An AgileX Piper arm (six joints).
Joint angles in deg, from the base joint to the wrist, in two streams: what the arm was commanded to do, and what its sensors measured. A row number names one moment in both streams.
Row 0, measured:
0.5, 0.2, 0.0, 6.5, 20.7, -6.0
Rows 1 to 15, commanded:
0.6, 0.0, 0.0, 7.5, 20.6, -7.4
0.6, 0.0, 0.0, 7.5, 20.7, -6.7
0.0, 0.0, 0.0, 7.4, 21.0, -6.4
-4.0, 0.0, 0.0, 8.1, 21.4, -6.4
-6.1, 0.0, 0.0, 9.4, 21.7, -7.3
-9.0, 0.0, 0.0, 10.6, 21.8, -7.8
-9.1, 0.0, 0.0, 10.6, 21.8, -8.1
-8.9, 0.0, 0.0, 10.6, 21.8, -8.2
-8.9, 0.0, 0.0, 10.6, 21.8, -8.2
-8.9, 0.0, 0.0, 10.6, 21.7, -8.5
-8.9, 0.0, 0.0, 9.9, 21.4, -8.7
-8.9, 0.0, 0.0, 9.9, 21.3, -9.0
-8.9, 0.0, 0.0, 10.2, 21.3, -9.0
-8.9, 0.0, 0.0, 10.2, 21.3, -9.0
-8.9, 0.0, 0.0, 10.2, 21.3, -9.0
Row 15, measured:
-8.5, 0.2, 0.0, 10.3, 21.9, -8.5
